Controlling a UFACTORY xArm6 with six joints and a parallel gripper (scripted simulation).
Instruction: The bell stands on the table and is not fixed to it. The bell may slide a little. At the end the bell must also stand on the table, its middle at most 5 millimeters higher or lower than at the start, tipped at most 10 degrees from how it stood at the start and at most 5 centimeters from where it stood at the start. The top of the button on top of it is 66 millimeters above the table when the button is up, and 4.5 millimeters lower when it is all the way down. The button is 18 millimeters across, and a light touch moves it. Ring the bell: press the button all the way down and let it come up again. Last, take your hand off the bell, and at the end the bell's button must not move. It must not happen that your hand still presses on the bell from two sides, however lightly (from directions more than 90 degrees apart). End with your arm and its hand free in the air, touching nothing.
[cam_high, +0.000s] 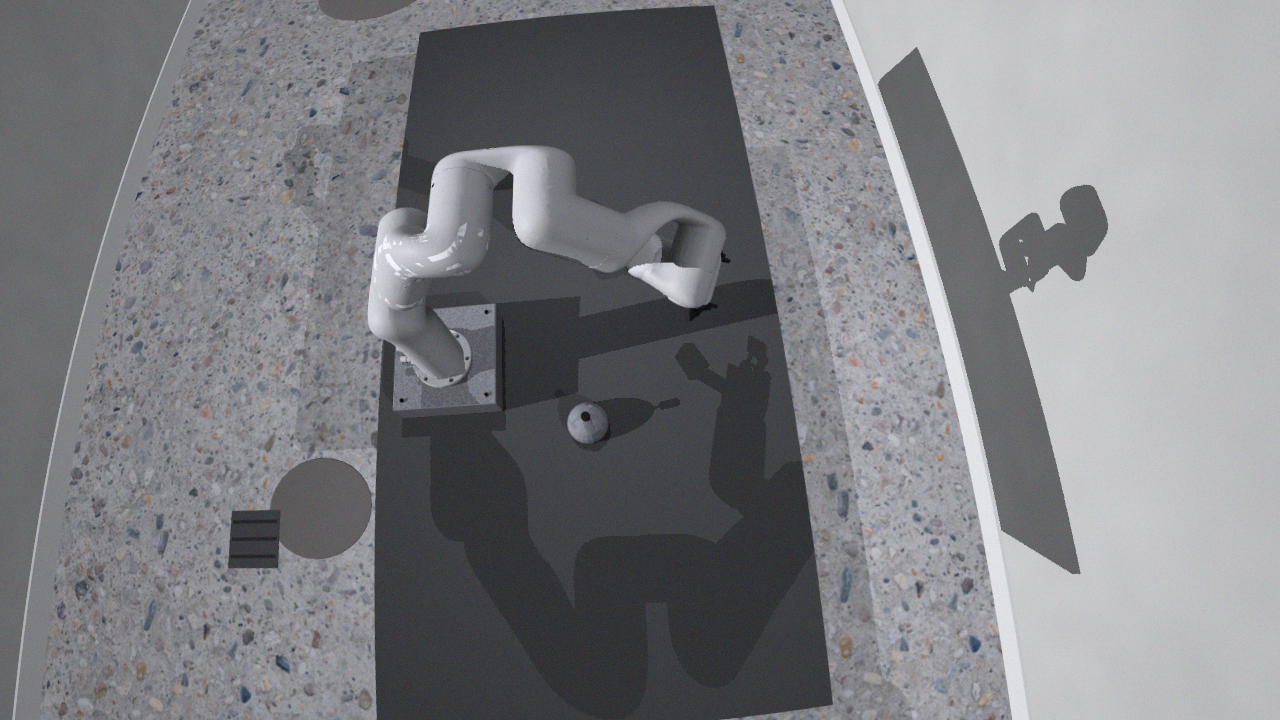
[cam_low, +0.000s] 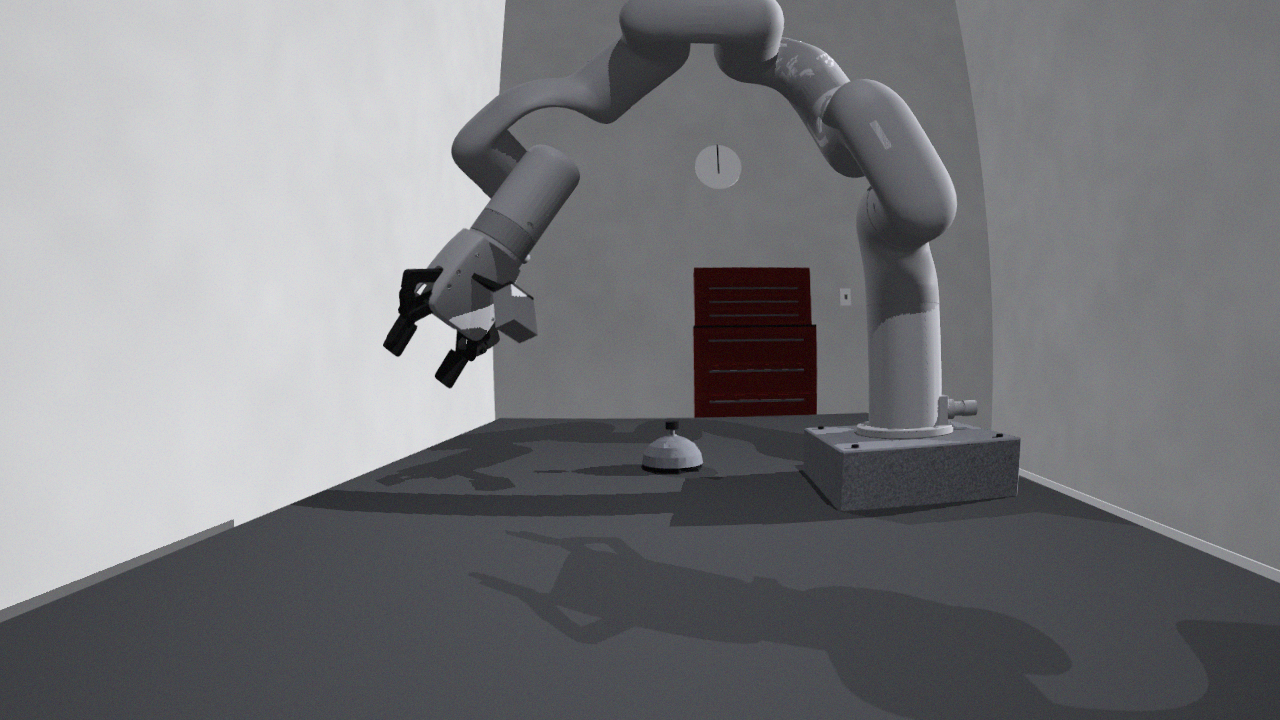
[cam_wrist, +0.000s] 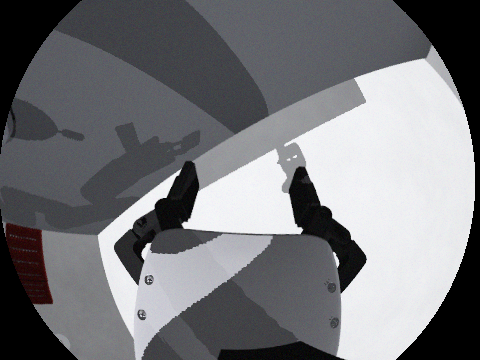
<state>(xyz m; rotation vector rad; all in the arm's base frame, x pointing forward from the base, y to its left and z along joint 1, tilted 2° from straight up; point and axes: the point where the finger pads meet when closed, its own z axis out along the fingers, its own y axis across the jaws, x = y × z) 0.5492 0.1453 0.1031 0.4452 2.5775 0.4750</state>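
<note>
My hand is 250 mm to the left of the dark button, 240 mm past it and 100 mm above it. Round my hand: bell (250 mm to the right, 240 mm behind, 120 mm below).
</note>
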